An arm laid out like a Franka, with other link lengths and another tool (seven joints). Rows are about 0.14 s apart.
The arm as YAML. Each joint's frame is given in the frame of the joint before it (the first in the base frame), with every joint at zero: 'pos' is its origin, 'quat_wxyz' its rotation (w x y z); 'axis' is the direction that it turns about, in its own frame. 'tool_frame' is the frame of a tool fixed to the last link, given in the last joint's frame.
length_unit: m
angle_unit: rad
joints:
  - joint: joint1
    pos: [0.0, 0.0, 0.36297]
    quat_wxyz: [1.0, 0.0, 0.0, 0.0]
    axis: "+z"
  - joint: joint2
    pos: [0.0, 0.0, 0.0]
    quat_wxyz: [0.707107, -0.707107, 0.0, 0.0]
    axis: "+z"
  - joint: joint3
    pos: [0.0, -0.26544, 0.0]
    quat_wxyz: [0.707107, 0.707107, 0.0, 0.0]
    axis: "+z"
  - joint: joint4
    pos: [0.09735, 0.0, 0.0]
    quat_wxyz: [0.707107, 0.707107, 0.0, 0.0]
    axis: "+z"
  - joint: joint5
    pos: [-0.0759, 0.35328, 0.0]
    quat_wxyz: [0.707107, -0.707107, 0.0, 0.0]
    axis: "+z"
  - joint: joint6
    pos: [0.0, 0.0, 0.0]
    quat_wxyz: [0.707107, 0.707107, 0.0, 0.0]
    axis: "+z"
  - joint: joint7
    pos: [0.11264, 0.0, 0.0]
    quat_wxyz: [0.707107, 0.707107, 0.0, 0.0]
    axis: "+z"
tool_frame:
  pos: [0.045, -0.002, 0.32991]
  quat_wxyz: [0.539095, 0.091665, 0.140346, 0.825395]
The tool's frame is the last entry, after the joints.
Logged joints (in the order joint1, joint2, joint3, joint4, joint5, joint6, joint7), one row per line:
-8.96 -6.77 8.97 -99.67 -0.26 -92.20 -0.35
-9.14 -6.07 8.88 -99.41 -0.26 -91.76 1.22
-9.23 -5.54 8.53 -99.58 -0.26 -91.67 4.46
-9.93 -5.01 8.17 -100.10 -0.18 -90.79 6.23
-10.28 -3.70 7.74 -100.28 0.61 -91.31 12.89
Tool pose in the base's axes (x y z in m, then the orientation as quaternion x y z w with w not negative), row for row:
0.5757 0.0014 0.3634 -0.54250 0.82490 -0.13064 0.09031
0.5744 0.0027 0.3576 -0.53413 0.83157 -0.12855 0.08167
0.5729 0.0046 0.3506 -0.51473 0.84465 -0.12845 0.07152
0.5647 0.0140 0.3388 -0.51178 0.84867 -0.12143 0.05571
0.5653 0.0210 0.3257 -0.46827 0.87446 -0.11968 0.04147
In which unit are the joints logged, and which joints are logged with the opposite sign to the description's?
The joints are logged in degrees. Opposite sign: joint1, joint3, joint6.
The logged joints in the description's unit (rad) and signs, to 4 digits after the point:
0.1564 -0.1182 -0.1566 -1.7396 -0.0045 1.6092 -0.0061
0.1595 -0.1059 -0.1550 -1.7350 -0.0045 1.6015 0.0213
0.1611 -0.0967 -0.1489 -1.7380 -0.0045 1.5999 0.0778
0.1733 -0.0874 -0.1426 -1.7471 -0.0031 1.5846 0.1087
0.1794 -0.0646 -0.1351 -1.7502 0.0106 1.5937 0.2250

